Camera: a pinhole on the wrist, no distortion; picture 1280 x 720 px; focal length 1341.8 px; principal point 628.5 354.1 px. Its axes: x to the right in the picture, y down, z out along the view. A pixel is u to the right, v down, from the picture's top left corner.
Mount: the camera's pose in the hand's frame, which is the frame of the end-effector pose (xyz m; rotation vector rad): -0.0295 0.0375 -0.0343 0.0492 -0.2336 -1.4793
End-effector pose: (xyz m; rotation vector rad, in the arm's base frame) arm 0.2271 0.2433 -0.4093 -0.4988 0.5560 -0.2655
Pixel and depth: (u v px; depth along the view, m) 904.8 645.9 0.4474
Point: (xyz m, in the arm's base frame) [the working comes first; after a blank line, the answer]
In the camera's frame: 0.0921 0.0973 0.4474

0.4616 0.4143 -0.0902
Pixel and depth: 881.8 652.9 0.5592
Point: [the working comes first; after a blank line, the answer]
In the camera's frame: 0.1056 0.1245 0.5592

0.5324 0.4568 -0.0090
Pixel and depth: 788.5 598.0 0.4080
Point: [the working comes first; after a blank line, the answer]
In the camera's frame: 0.0487 0.0742 0.4080

0.4233 0.4340 -0.1363
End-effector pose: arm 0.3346 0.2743 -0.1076 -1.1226 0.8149 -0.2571
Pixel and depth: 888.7 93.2 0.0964
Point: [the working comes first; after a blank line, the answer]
In the camera's frame: 0.0187 -0.0187 0.0964

0.3251 0.3640 -0.0920
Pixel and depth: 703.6 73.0 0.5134
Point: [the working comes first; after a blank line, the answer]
In the camera's frame: 0.0287 -0.1076 0.5134

0.4781 0.7427 0.0308
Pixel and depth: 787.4 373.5 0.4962
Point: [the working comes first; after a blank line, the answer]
In the camera's frame: 0.0588 0.0072 0.4962

0.5688 0.6718 -0.0025
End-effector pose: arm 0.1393 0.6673 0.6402 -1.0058 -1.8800 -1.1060
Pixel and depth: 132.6 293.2 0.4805
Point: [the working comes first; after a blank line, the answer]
In the camera's frame: -0.1776 -0.0218 0.4805

0.3595 1.0853 0.4478
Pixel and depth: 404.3 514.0 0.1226
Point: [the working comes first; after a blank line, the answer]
In the camera's frame: -0.0205 0.0146 0.1226

0.2039 0.7584 0.5996
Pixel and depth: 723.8 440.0 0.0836
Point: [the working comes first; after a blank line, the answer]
In the camera's frame: 0.0059 0.0054 0.0836

0.1833 0.7151 0.6024
